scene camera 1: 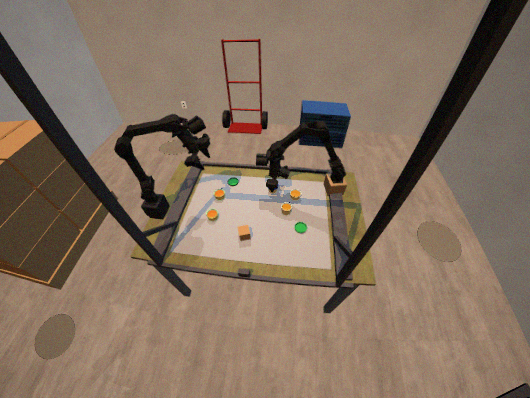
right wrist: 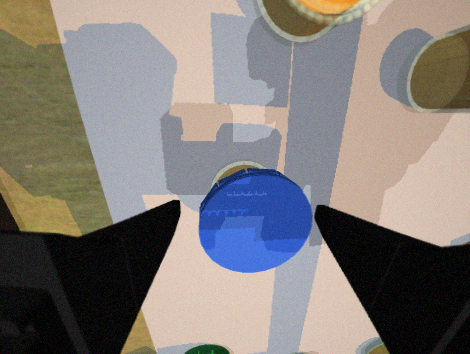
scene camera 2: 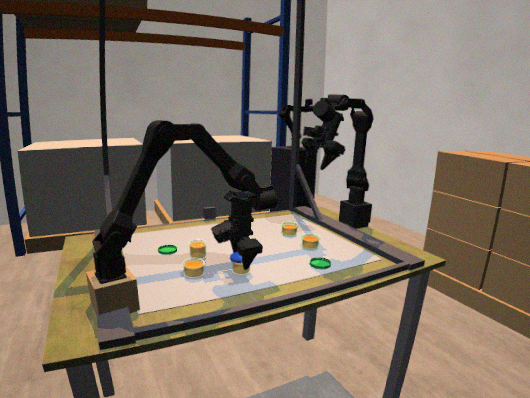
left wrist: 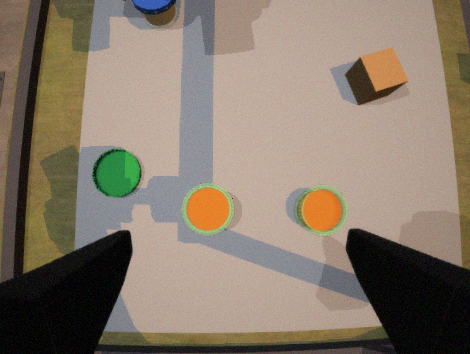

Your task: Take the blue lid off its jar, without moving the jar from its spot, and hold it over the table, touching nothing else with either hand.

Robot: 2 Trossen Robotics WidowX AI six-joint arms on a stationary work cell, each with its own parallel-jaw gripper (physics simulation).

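Where they show: left gripper, fingertip midpoint: (scene camera 1: 206, 163) (scene camera 2: 313, 167) (left wrist: 241, 240); right gripper, fingertip midpoint: (right wrist: 248, 209) (scene camera 2: 240, 261); left arm's base, origin of the base link: (scene camera 1: 152, 200) (scene camera 2: 356, 202); right arm's base, origin of the base link: (scene camera 1: 336, 179) (scene camera 2: 110, 275).
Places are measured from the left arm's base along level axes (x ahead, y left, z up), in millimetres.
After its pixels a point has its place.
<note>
The blue lid (scene camera 2: 236, 257) {x 662, y 243, z -45 mm} (left wrist: 154, 4) {x 620, y 233, z -45 mm} (right wrist: 255, 225) {x 648, y 239, z -45 mm} sits on its amber-coloured jar (scene camera 2: 241, 268) {x 654, y 263, z -73 mm} (left wrist: 161, 19) {x 618, y 230, z -75 mm}, which stands on the pale mat. In scene camera 1 the right gripper covers most of both. My right gripper (scene camera 1: 272, 188) {x 648, y 239, z -63 mm} (scene camera 2: 246, 261) {x 648, y 239, z -63 mm} (right wrist: 248, 209) {x 648, y 239, z -63 mm} is open and points down over the lid. In the right wrist view its fingertips stand on either side of the lid, the right-hand one close to the lid's edge; whether it touches is unclear. My left gripper (scene camera 2: 327, 162) (left wrist: 241, 240) {x 327, y 122, z 186 mm} is open and empty, high above the far side of the table.
Open jars with orange contents (scene camera 1: 295, 194) {x 781, y 196, z -66 mm} (scene camera 1: 286, 207) {x 736, y 86, z -55 mm} (scene camera 2: 194, 267) {x 786, y 233, z -60 mm} (scene camera 2: 198, 248) {x 741, y 114, z -56 mm} stand near the blue-lidded jar. More such jars (scene camera 1: 219, 194) {x 343, y 144, z -66 mm} (scene camera 1: 212, 214) {x 342, y 0, z -69 mm}, green lids (scene camera 1: 233, 181) {x 389, y 292, z -100 mm} (scene camera 1: 300, 227) {x 819, y -4, z -100 mm} and an orange-brown block (scene camera 1: 244, 232) {x 542, y -102, z -47 mm} (left wrist: 382, 75) {x 525, y -85, z -47 mm} are on the mat (scene camera 1: 280, 250) {x 726, y -151, z -101 mm}.
</note>
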